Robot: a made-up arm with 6 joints.
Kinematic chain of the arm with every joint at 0, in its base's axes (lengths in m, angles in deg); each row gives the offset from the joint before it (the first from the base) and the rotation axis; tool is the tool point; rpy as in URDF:
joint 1: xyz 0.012 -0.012 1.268 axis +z
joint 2: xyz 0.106 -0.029 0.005 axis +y
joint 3: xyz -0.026 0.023 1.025 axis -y
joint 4: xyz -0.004 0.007 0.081 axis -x
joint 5: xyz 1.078 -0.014 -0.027 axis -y
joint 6: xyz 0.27 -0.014 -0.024 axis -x
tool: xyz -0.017 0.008 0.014 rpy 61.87 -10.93 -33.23
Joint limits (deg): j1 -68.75..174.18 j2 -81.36..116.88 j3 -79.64..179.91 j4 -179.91..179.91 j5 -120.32..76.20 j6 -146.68..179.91
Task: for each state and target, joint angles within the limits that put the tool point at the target. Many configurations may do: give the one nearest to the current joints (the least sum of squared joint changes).
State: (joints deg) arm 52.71 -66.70 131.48 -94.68 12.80 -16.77
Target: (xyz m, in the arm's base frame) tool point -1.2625 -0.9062 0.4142
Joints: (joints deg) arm 34.73 -72.66 164.22 -94.75 10.73 -16.40
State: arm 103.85 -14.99 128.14 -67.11 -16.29 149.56
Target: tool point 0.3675 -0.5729 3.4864
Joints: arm 126.91 -11.91 100.57 -64.72 -0.71 149.99
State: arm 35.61 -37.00 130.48 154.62 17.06 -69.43
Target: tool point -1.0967 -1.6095 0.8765
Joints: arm 56.52 -68.07 143.15 154.17 12.90 -69.54
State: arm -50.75 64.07 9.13 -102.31 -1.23 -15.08
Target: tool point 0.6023 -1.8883 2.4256
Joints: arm -68.75 39.46 52.65 -90.54 40.55 -15.10
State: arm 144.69 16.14 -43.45 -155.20 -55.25 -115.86
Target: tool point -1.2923 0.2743 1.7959
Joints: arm 161.12 7.10 -30.49 -154.07 -57.45 -116.02
